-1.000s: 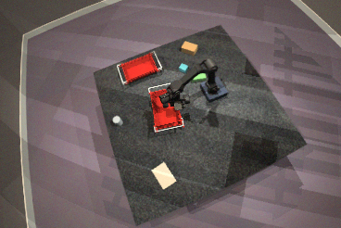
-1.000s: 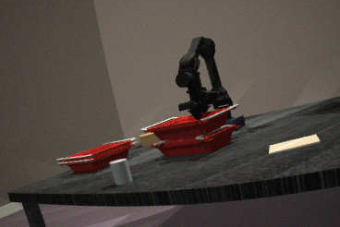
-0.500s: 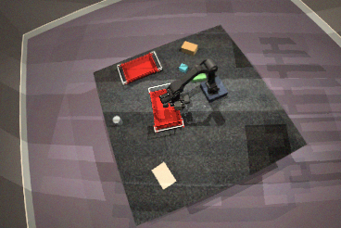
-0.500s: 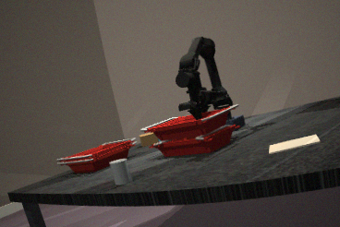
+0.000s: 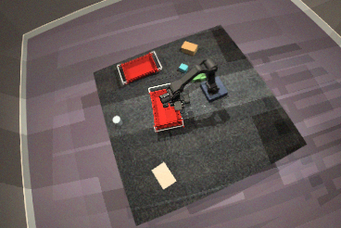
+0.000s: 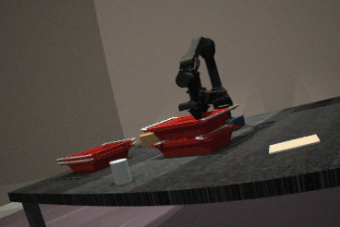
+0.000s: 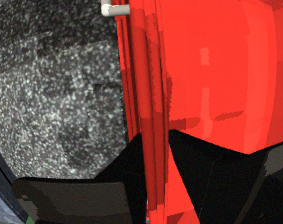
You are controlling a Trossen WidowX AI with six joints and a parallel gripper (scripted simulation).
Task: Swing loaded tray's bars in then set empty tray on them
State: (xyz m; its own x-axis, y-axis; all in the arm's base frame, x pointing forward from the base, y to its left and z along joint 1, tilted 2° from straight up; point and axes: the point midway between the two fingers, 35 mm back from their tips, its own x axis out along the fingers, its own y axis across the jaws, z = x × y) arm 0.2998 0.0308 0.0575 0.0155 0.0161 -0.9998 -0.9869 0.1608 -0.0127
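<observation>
Now: the red tray 80 mm ahead of my gripper tip, 30 mm above it and 10 mm to the right of it. Also, from my gripper tip: green block (260 mm behind, 220 mm to the right, 70 mm below); then cyan block (330 mm to the right, 180 mm behind, 60 mm below); then flat beige plate (410 mm to the left, 240 mm ahead, 80 mm below).
</observation>
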